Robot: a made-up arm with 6 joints. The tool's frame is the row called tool. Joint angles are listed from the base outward.
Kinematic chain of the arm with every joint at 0, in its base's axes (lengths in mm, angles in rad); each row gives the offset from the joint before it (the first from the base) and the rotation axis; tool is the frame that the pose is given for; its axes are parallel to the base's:
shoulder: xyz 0 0 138.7 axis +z
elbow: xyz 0 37.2 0 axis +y
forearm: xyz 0 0 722.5 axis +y
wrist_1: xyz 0 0 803.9 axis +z
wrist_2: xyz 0 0 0 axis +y
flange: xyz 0 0 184.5 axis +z
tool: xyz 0 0 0
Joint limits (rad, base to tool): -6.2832..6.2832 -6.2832..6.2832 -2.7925..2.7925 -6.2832..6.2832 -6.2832..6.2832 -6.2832..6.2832
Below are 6 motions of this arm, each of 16 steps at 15 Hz.
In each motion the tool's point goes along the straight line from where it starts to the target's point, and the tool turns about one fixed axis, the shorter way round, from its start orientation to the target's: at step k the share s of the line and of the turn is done. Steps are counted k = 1, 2, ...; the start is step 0. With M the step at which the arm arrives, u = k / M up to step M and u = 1 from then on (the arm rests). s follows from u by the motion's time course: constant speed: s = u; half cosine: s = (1 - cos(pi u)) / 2; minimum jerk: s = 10 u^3 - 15 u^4 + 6 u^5.
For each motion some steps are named. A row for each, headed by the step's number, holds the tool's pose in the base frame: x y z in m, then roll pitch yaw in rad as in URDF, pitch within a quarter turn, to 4 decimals.
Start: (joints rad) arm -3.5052 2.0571 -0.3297 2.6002 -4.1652 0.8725
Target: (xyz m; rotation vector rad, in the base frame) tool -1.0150 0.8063 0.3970 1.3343 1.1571 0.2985
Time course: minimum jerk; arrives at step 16
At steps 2, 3, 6, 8, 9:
2: -1.3075 0.3796 -0.1668 0.6275 -0.1804 0.6412
3: -1.2978 0.3938 -0.1481 0.6621 -0.1534 0.6401
6: -1.2305 0.4920 -0.0183 0.8995 0.0320 0.6577
8: -1.1636 0.5895 0.1105 1.1435 0.2067 0.7189
9: -1.1292 0.6398 0.1770 1.2775 0.2894 0.7682

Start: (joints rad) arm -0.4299 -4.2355 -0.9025 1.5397 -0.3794 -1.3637
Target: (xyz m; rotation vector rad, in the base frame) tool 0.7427 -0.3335 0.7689 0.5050 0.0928 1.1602
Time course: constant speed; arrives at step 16
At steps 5, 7, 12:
5: 1.1789 -0.5618 0.3858 0.8010 0.6394 0.3668
7: 1.0996 -0.5203 0.4555 0.7838 0.4736 0.5040
12: 0.9013 -0.4165 0.6296 0.6480 0.0800 0.8363

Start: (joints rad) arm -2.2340 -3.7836 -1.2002 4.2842 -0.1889 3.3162
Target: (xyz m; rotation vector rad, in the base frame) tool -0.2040 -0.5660 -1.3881 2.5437 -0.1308 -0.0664
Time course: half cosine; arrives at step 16
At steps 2, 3, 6, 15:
2: -0.7762 -1.1125 -0.2353 1.4203 0.2885 -0.5240
3: -0.7487 -1.0863 -0.2907 1.4775 0.2875 -0.4983
6: -0.6152 -0.9588 -0.5596 1.7531 0.2632 -0.3768
15: -0.2097 -0.5715 -1.3766 2.5356 0.0235 -0.1107

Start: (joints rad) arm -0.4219 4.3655 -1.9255 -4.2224 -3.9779 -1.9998
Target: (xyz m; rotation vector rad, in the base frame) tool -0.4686 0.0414 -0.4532 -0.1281 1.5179 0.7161
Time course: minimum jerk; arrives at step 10
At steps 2, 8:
2: -0.1305 0.2120 -0.5773 0.1739 0.7615 1.5747
8: -0.4478 0.0519 -0.4608 1.2111 1.1813 1.8058

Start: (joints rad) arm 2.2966 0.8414 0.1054 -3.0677 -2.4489 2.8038
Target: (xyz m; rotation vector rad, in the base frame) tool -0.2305 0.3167 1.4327 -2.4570 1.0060 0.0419
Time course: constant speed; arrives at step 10
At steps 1, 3, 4, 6, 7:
1: -0.7376 0.7747 0.9637 3.0639 -0.1839 -0.4811
3: -0.6249 0.6729 1.0679 -3.0939 -0.1095 -0.5543
4: -0.5686 0.6220 1.1200 -3.0336 -0.0692 -0.5871
6: -0.4559 0.5203 1.2243 -2.9173 0.0170 -0.6450
7: -0.3995 0.4694 1.2764 -2.8610 0.0624 -0.6701

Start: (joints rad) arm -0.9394 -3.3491 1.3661 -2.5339 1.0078 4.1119
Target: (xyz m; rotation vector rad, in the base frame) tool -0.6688 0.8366 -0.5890 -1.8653 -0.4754 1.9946
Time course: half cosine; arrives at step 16
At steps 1, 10, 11, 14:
1: -0.4142 0.4787 -1.0428 -2.7460 0.4153 1.0206
10: -0.5895 0.7250 -0.7304 -2.0194 0.9326 1.2838
11: -0.6117 0.7563 -0.6908 -1.8770 0.9813 1.3740
14: -0.6590 0.8228 -0.6064 -1.5142 1.0543 1.6276

